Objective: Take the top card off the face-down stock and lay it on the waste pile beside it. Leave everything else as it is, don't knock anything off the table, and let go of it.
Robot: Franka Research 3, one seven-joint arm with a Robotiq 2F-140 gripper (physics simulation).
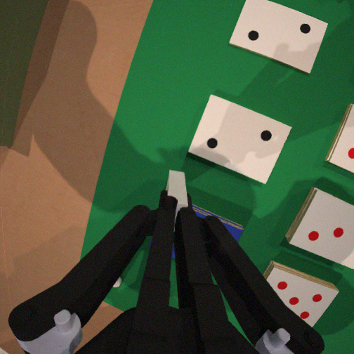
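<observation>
My gripper is shut and empty, its fingertips over the near edge of the green mat, just below the nearer black-dotted card. The face-down stock, blue with thin pale card edges, lies under and behind the fingers, which hide much of it. A white card with two black dots lies face up above the stock. A face-up pile with several red dots lies to the stock's lower right, partly hidden by the gripper's arm. I cannot tell which face-up pile is the waste pile.
Another card with two black dots lies at the top. Two red-dotted piles lie at the right. The green mat borders the brown table on the left. A dark green block stands top left. A small white object shows lower left.
</observation>
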